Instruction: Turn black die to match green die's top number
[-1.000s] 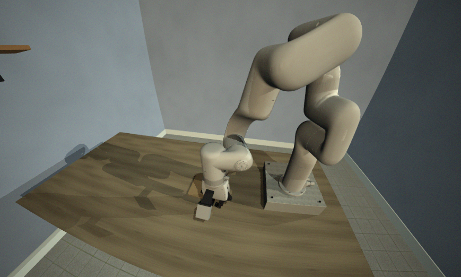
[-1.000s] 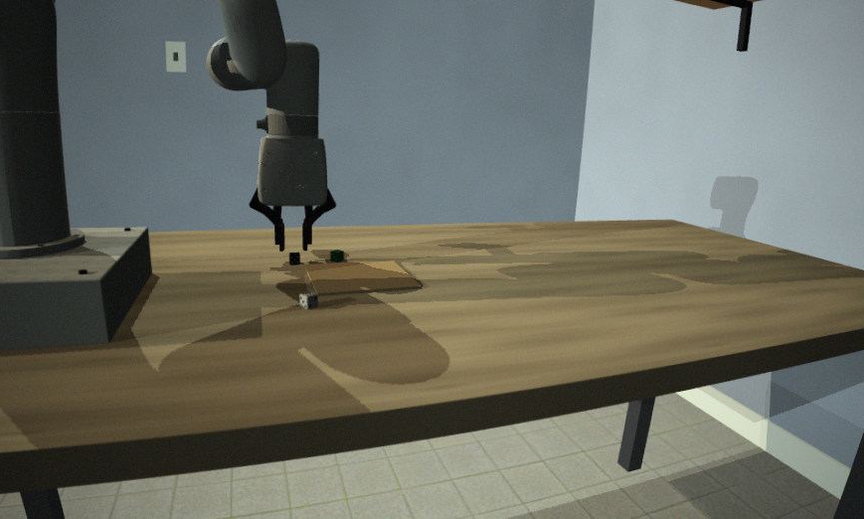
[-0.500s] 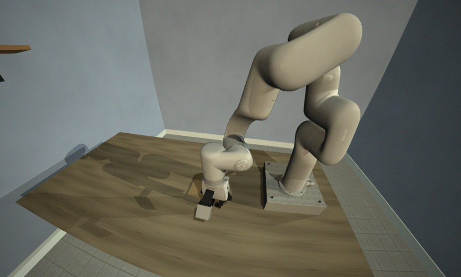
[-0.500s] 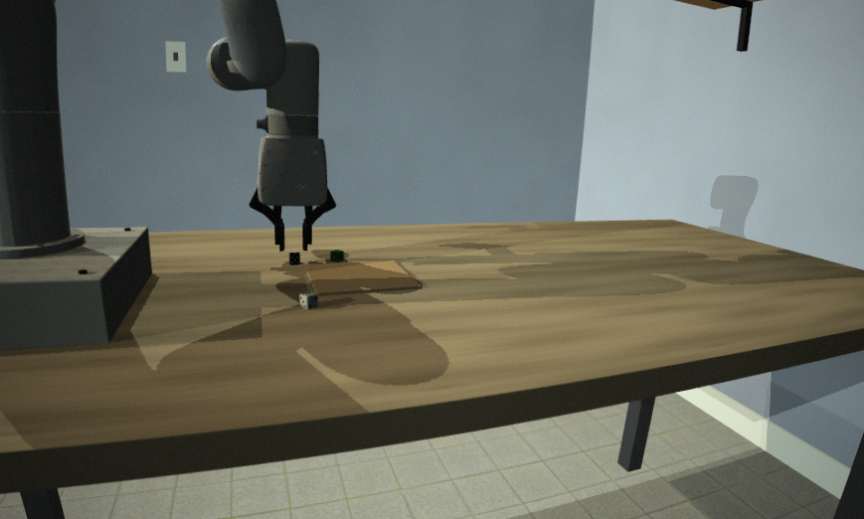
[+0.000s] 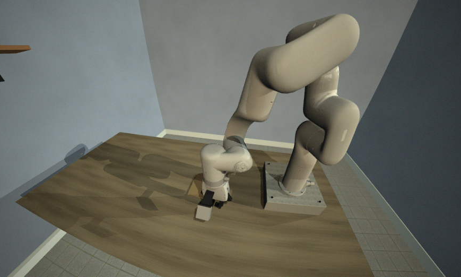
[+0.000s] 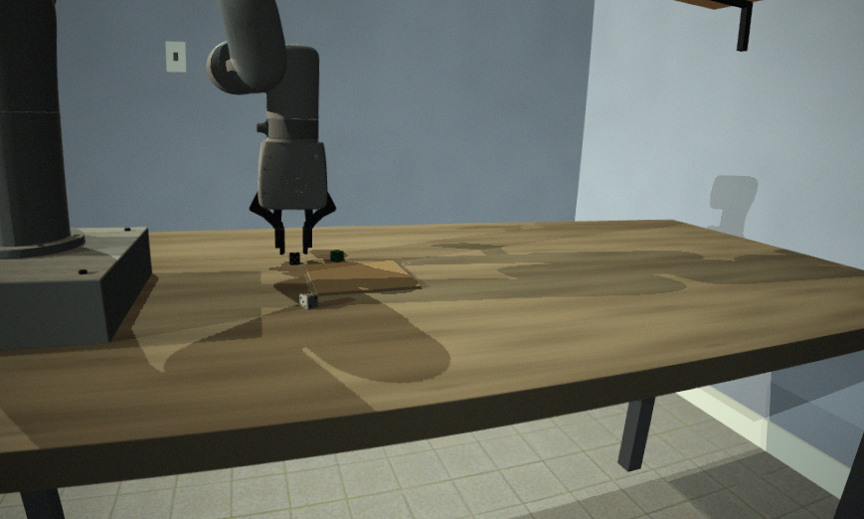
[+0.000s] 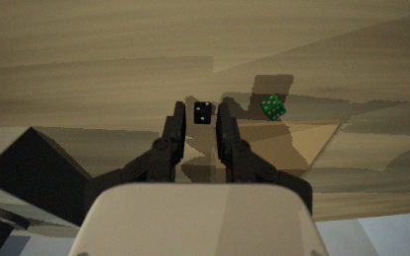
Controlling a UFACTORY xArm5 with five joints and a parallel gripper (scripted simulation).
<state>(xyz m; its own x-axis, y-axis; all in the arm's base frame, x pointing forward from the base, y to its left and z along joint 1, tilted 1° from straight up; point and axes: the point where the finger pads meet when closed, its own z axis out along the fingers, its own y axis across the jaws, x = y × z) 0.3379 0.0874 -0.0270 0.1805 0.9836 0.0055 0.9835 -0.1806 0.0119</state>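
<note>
The black die lies 3 cm below my hand. Round my hand: green die 7 cm ahead, 3 cm below, 1 cm to the right; white die 20 cm to the right, 3 cm below, 2 cm behind; tan mat 10 cm to the right, 7 cm ahead, 4 cm below.
</note>
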